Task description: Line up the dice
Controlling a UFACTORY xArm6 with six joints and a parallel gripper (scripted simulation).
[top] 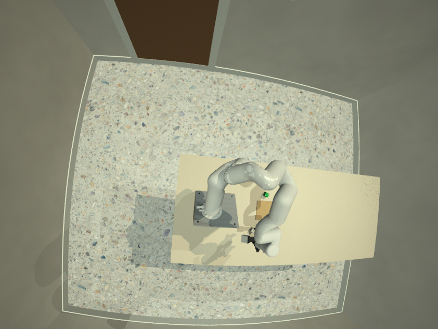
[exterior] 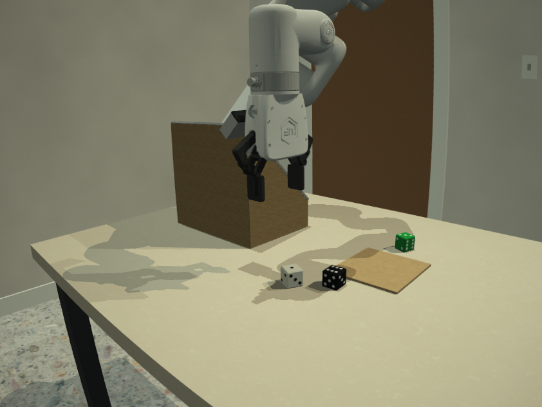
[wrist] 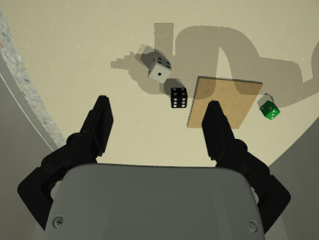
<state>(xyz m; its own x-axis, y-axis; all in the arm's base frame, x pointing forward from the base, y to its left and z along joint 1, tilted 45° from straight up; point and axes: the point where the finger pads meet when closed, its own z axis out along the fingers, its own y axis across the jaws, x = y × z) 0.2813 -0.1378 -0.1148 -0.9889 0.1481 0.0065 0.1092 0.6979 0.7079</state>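
Right now the white die is 140 mm below my hand and 30 mm ahead of it. The rest, counted from my hand: black die 140 mm below, 90 mm ahead, 30 mm to the left; then green die 250 mm to the left, 140 mm below, 130 mm ahead; then brown mat 160 mm below, 130 mm to the left, 130 mm ahead.
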